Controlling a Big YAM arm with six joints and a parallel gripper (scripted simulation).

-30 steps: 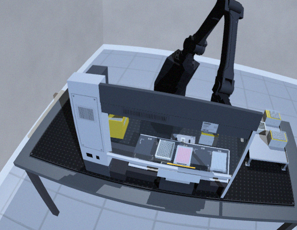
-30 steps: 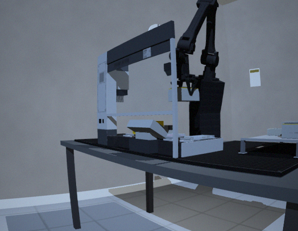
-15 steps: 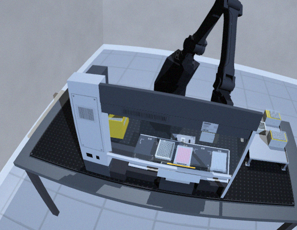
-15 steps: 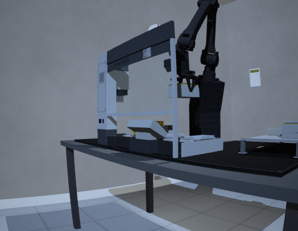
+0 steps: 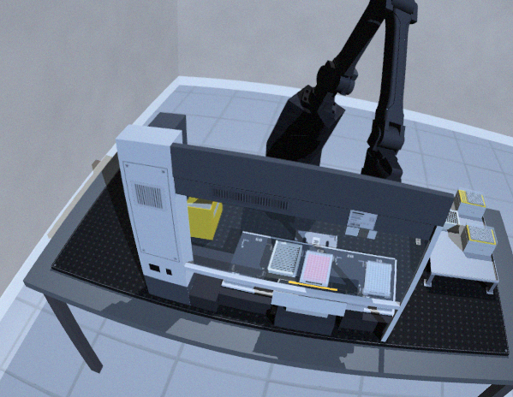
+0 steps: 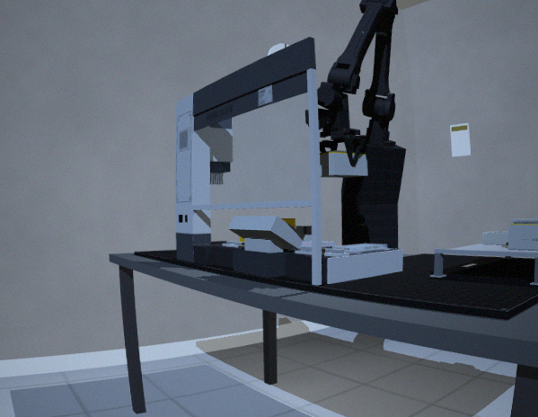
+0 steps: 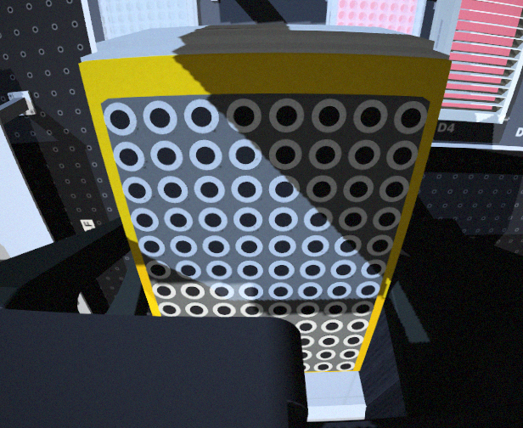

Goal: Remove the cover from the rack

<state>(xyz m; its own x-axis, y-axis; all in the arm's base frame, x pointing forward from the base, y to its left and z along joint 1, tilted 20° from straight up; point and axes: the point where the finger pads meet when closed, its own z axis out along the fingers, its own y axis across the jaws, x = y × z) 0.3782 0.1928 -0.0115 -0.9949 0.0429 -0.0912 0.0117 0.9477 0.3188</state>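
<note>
Now: hand 220 mm above the pink plate, 100 mm to the left of it and 40 mm short of it. Also, from my hand: tip rack (10 mm to the left, 10 mm ahead, 10 mm above); reservoir W06 (220 mm below, 200 mm to the right, 40 mm ahead); clear plate (220 mm below, 100 mm to the left, 40 mm ahead).
</note>
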